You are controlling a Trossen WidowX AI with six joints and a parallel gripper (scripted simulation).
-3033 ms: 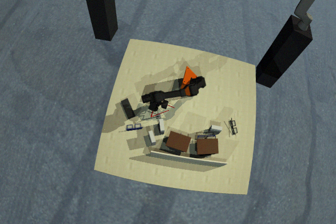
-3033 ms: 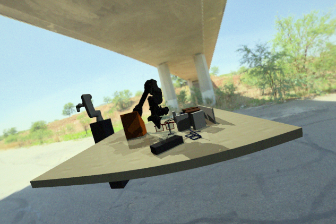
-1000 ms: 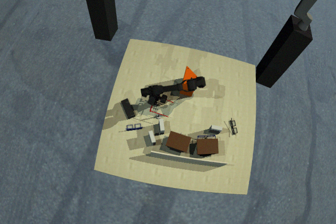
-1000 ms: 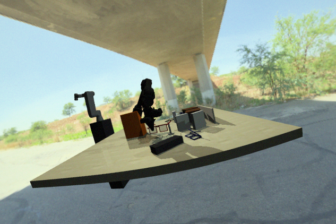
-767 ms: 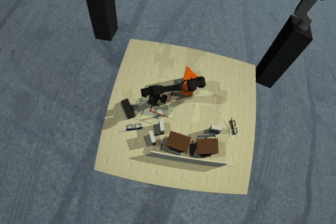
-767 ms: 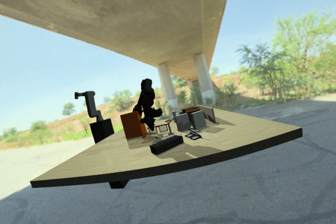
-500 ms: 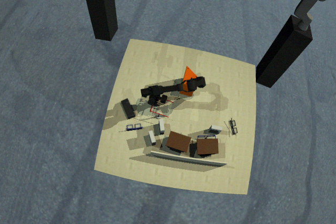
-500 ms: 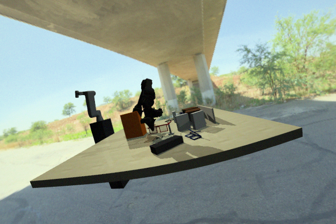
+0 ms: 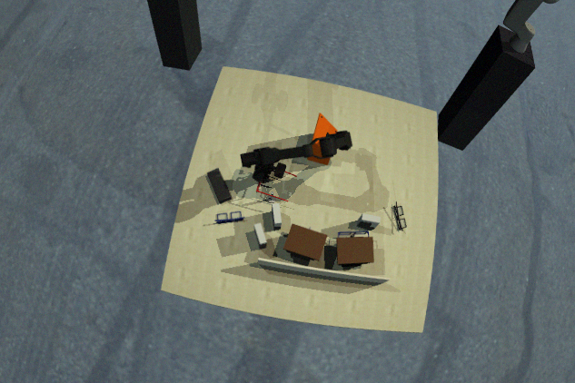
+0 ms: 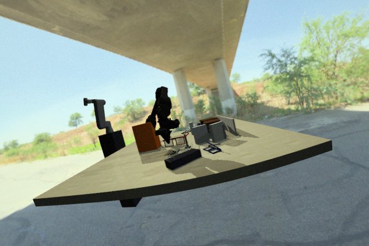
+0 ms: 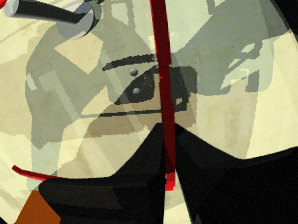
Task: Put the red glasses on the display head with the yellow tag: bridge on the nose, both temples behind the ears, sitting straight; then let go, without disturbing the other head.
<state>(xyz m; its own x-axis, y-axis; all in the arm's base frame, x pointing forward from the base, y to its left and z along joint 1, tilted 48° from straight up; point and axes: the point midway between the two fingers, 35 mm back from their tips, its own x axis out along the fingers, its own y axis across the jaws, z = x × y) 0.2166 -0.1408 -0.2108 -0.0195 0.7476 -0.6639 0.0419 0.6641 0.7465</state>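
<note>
Now: gripper tip 90 mm short of the grey peg stand, 70 mm to the right of it and 40 mm above it. Round my gripper tip: display head (230 mm ahead, 480 mm to the left); low white wall (380 mm ahead, 390 mm to the left); black box (110 mm ahead, 190 mm to the right, 40 mm below).
</note>
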